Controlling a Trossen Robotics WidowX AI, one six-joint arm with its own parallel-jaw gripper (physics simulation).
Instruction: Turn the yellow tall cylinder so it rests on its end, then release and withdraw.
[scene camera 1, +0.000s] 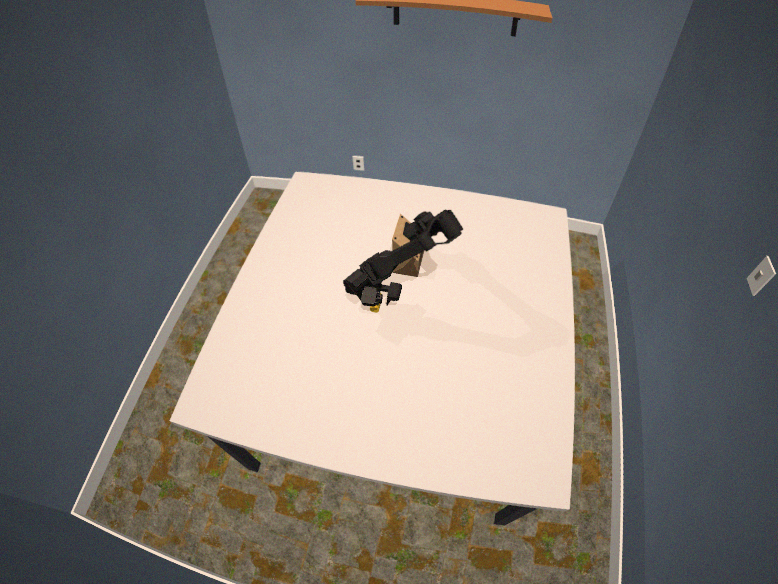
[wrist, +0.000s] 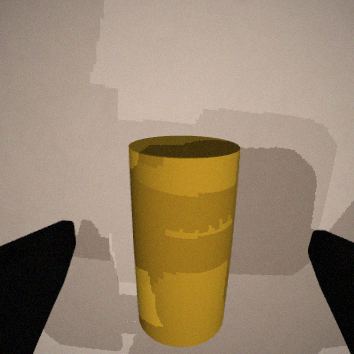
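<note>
The yellow tall cylinder (scene camera 1: 374, 309) (wrist: 182, 280) lies on its side on the white table (scene camera 1: 389, 402). In the scene view much of it is hidden under the gripper. In the wrist view its side and one dark end face show. My gripper (scene camera 1: 382, 301) (wrist: 195, 238) is open and empty, low above the cylinder. In the wrist view the two black fingers stand wide apart, one on either side of the cylinder, with a gap on each side. Whether the fingertips are down at the cylinder's height I cannot tell.
A brown wooden block (scene camera 1: 407, 268) stands on the table behind the gripper, partly hidden under the black arm (scene camera 1: 383, 264). The arm's shadows fall on the table to the right. An orange shelf (scene camera 1: 458, 6) hangs on the back wall, beyond the table.
</note>
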